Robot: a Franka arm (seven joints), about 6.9 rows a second.
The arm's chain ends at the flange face. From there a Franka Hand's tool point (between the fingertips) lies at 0.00 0.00 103.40 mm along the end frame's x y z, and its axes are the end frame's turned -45 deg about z.
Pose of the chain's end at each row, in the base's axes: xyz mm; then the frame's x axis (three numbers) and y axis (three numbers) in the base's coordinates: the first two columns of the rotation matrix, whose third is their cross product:
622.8 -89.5 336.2 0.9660 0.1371 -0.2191 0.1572 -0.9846 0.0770
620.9 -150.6 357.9 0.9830 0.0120 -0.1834 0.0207 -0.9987 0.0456
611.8 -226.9 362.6 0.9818 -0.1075 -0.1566 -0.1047 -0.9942 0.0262
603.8 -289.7 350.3 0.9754 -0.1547 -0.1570 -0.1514 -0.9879 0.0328
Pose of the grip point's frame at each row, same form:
601.6 -100.8 235.6 0.5719 0.7932 -0.2094 0.7942 -0.5993 -0.1005
602.0 -155.6 256.4 0.6804 0.7147 -0.1619 0.7097 -0.6977 -0.0974
595.4 -227.9 260.5 0.7683 0.6270 -0.1293 0.6202 -0.7790 -0.0922
587.2 -290.6 248.2 0.7968 0.5892 -0.1342 0.5827 -0.8079 -0.0878

